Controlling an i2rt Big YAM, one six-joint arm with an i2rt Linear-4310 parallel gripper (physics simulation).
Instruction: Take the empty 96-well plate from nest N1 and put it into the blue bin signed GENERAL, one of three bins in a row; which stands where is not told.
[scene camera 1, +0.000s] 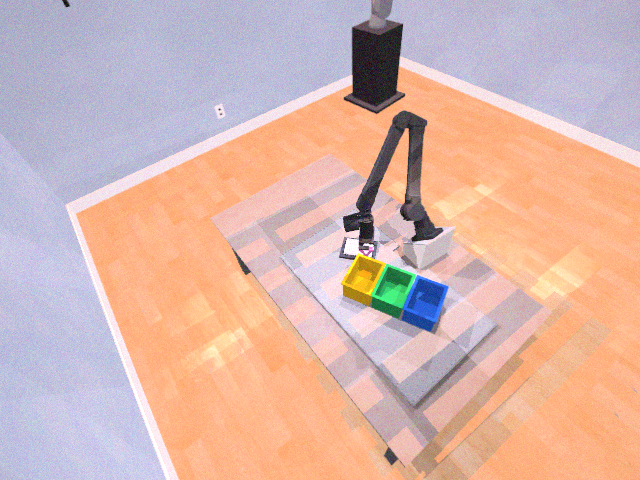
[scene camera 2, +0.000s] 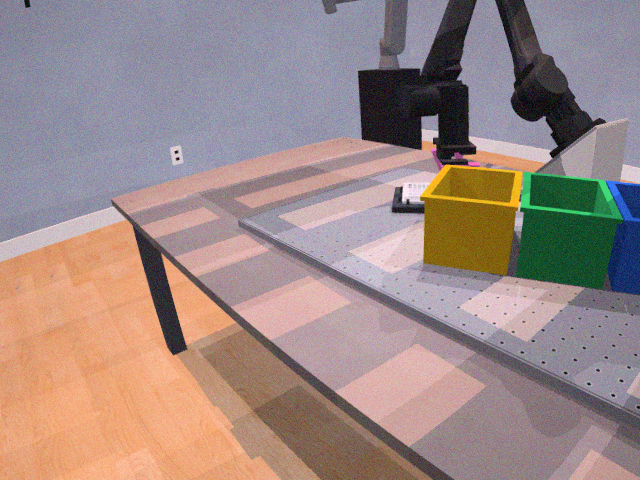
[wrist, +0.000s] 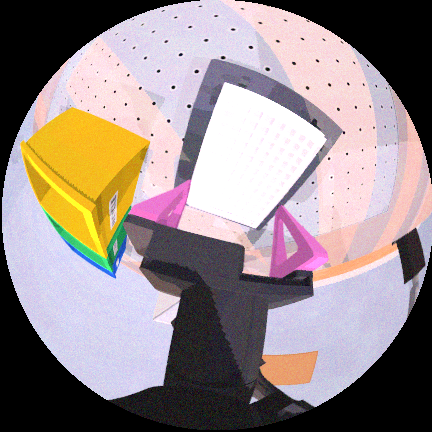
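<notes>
The white 96-well plate sits in the dark nest, beside the yellow bin. My gripper is open, with its pink fingers pointing down over the plate's near end in the wrist view. Nothing is between the fingers. In scene camera 2 they stand behind and above the plate. The blue bin stands at the end of the row farthest from the nest; a sliver of it shows in the wrist view. Its sign cannot be read.
The yellow bin stands nearest the nest, and the green bin is in the middle. All stand on the perforated board. The arm's white base mount stands behind the bins.
</notes>
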